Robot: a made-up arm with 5 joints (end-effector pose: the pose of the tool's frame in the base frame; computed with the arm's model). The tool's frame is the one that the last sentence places.
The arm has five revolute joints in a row. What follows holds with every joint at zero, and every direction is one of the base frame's. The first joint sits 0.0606 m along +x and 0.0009 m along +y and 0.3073 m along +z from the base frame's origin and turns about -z. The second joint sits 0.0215 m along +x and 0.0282 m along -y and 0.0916 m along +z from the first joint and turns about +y. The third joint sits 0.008 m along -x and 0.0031 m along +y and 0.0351 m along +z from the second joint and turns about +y. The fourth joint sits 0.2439 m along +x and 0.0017 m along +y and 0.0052 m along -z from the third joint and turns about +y. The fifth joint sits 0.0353 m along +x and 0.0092 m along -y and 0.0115 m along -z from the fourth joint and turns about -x. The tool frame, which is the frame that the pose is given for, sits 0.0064 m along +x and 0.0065 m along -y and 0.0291 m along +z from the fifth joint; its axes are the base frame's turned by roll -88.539, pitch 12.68 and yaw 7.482 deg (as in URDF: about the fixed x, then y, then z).
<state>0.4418 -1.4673 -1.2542 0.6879 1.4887</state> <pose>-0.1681 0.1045 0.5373 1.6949 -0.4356 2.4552</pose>
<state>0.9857 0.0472 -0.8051 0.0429 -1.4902</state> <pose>0.1400 -0.2315 0.6138 -0.5355 -0.6756 -0.7315</pose>
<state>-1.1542 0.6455 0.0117 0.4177 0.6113</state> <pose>0.1853 0.2302 0.2496 -2.3353 -0.4153 2.0358</pose>
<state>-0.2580 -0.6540 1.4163 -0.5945 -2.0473</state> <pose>0.2707 -0.0010 0.2125 0.4988 0.0506 0.3993</pose>
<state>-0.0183 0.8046 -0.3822 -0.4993 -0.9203</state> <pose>0.3647 -0.0532 0.3284 -0.6448 -0.1301 0.2491</pose>
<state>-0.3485 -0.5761 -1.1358 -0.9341 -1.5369</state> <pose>0.0234 -0.0785 0.7010 0.1685 -2.7754 0.1359</pose>
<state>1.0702 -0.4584 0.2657 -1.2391 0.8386</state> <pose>0.1587 -0.2102 0.5115 -2.3284 0.7435 -1.9474</pose>
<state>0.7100 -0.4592 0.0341 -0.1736 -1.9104</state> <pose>0.2299 -0.2209 0.5236 0.0012 -0.8066 -0.3716</pose>
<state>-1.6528 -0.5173 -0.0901 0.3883 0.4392</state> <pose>0.0672 0.2395 0.5866 -1.4785 -1.6022 1.0651</pose>
